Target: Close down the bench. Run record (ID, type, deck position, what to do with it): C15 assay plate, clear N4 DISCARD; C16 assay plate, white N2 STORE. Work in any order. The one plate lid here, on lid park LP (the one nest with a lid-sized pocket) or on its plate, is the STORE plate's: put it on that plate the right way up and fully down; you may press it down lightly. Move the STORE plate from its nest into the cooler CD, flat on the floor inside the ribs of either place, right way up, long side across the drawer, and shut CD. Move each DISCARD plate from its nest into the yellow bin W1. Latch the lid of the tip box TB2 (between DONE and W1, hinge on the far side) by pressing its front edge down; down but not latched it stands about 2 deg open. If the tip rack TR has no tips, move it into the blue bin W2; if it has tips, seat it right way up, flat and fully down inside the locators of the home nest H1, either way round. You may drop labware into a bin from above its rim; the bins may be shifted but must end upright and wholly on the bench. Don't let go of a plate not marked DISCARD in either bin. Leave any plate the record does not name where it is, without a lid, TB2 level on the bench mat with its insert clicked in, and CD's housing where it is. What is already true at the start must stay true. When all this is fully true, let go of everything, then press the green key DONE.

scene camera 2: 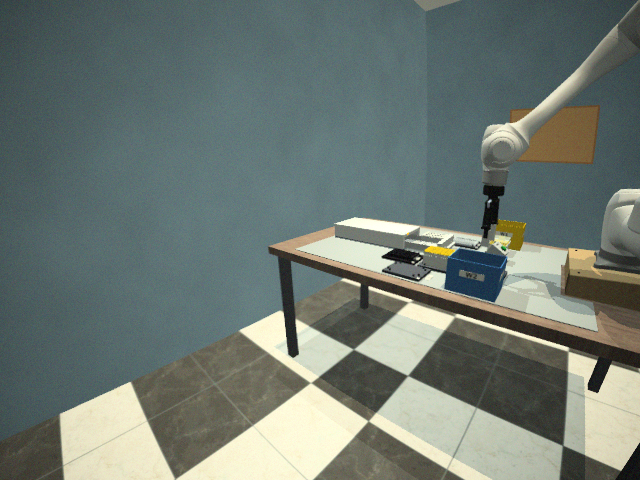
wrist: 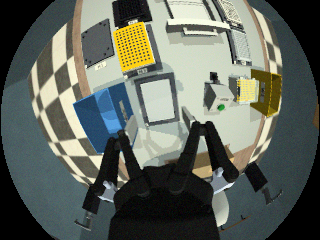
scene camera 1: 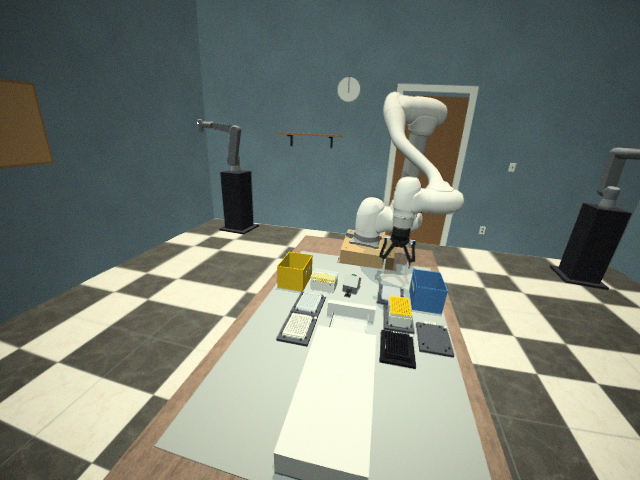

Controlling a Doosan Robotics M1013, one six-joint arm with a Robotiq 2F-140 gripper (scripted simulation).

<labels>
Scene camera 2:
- my gripper: 487,243
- white cooler CD: 392,235
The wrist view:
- my gripper: 158,116
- blue bin W2: 100,121
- yellow bin W1: 268,107
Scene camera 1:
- blue bin W2: 429,300
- white cooler CD: 329,421
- yellow bin W1: 293,273
</labels>
